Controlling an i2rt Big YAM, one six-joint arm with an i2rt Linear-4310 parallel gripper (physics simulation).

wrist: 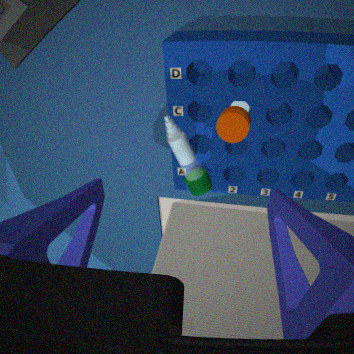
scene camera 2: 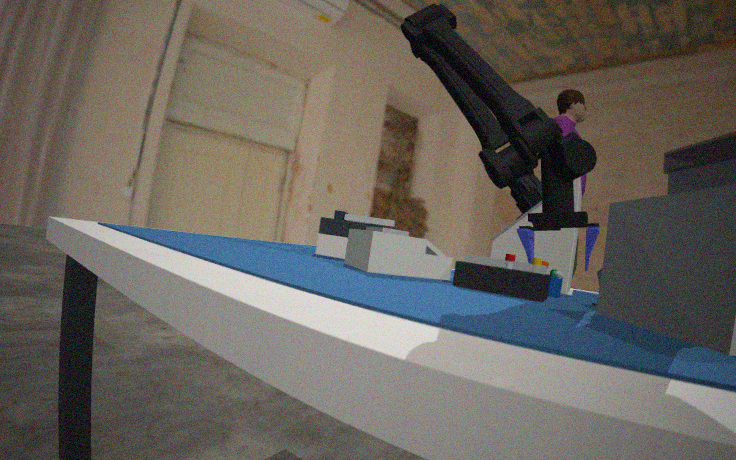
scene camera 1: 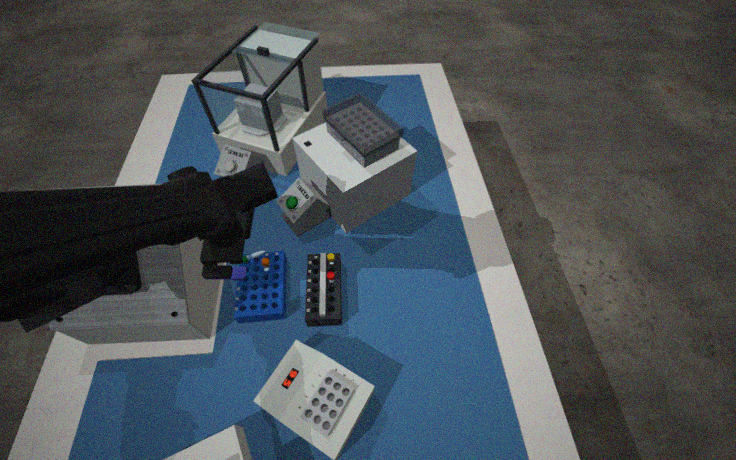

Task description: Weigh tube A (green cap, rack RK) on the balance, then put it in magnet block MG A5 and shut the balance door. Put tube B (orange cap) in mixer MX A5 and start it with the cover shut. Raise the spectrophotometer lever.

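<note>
Tube A (scene camera 1: 258, 253) (scene camera 2: 553, 273) (wrist: 181, 150), white with a green cap, is tilted over the column 1 end of the blue rack (scene camera 1: 260, 314) (wrist: 300, 95). Its cap is by row A and its tip points past the rack's edge near row C. Tube B (scene camera 1: 265, 261) (wrist: 233, 124), orange-capped, stands in the rack. My gripper (scene camera 2: 558, 266) (wrist: 185, 192) is open and empty, above the rack's row A side, its fingers wide on either side of tube A's cap. The balance (scene camera 1: 293, 146) has a black-framed glass enclosure. The mixer (scene camera 1: 341, 162) carries a dark, covered well block.
A black block (scene camera 1: 324, 320) with a silver bar holds red- and yellow-capped tubes. A green-button panel (scene camera 1: 303, 208) stands by the mixer. A white device (scene camera 1: 287, 401) has a red display and wells. A large pale box (scene camera 1: 200, 303) stands beside the rack. Another device (scene camera 2: 331, 244) stands farther off.
</note>
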